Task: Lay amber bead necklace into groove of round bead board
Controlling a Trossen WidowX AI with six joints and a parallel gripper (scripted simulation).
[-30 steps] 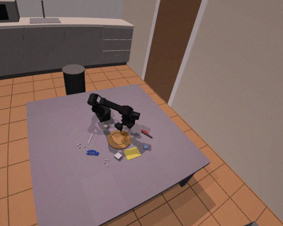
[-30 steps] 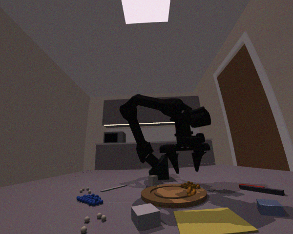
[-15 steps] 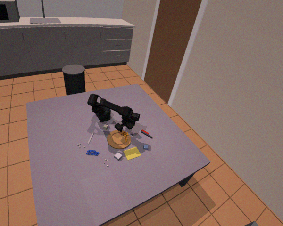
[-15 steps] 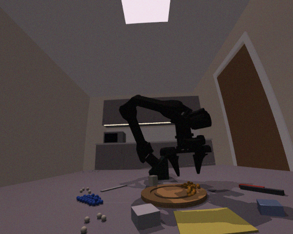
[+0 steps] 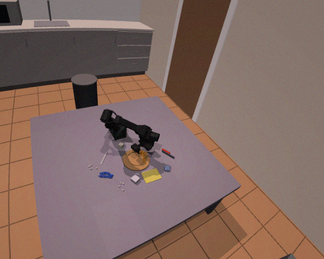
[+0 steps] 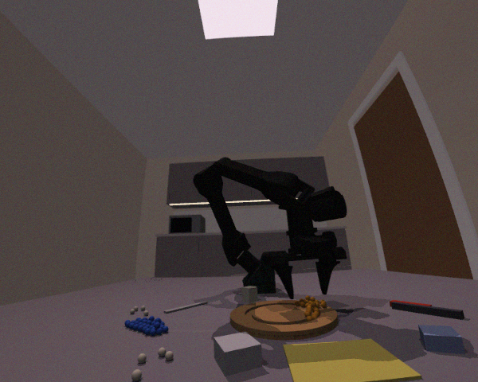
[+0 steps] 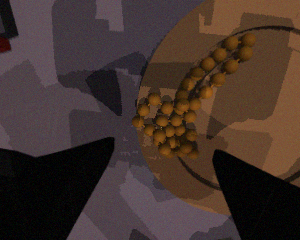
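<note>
My gripper tip is now 70 mm to the left of the round wooden bead board, 40 mm short of it and 20 mm above it. Also, from my gripper tip: blue block 210 mm ahead, 80 mm to the left, 20 mm below; red-and-black tool 180 mm to the left, 90 mm ahead, 20 mm below; yellow pad 210 mm ahead, 50 mm to the right, 30 mm below.
</note>
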